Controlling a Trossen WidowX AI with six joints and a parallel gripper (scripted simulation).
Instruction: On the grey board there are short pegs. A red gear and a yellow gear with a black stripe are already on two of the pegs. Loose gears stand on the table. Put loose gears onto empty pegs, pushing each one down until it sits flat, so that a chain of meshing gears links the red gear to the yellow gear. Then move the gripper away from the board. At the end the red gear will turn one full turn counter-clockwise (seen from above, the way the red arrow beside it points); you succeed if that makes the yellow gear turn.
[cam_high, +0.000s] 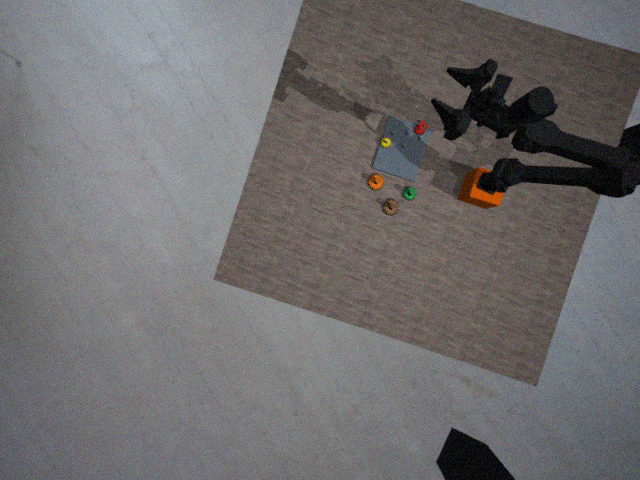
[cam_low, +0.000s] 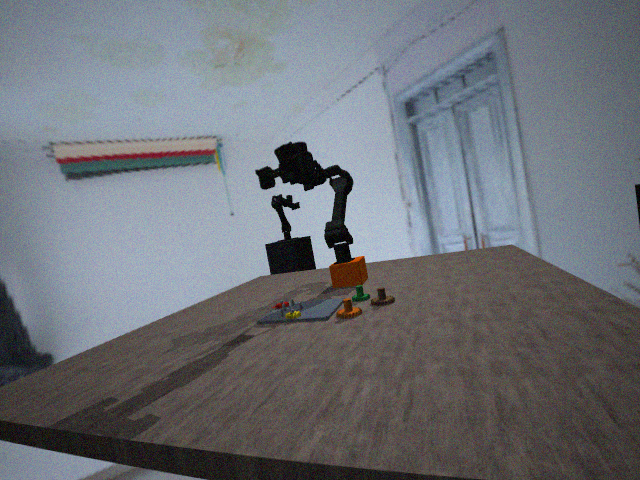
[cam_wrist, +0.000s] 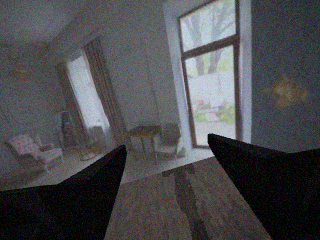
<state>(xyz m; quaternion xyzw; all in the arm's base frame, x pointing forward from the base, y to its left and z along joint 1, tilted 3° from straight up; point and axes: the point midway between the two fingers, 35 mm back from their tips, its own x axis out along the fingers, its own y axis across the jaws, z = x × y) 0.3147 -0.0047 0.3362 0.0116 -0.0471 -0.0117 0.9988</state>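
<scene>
Right now the brown gear is 9 cm behind my gripper tip, 23 cm to the left of it and 40 cm below it. From my gripper tip the other things lie so: red gear: 6 cm behind, 8 cm to the right, 40 cm below; then yellow gear: 3 cm ahead, 2 cm to the left, 40 cm below; then orange gear: 17 cm to the left, 40 cm below.
</scene>
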